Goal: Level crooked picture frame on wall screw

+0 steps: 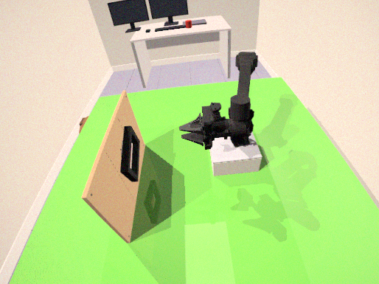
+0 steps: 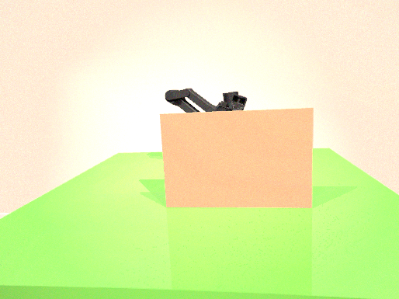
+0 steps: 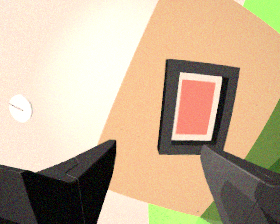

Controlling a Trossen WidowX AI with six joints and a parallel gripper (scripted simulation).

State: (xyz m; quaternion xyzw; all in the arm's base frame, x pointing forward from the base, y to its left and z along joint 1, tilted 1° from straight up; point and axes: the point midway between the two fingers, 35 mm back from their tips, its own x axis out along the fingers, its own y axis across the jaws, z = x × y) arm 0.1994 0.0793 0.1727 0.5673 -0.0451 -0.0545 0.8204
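Now: the picture frame 20 cm ahead of my gripper tip, 9 cm below it and 4 cm to the right of it. Also, from my gripper tip: tan wall board (21 cm ahead, 11 cm below, 2 cm to the right).
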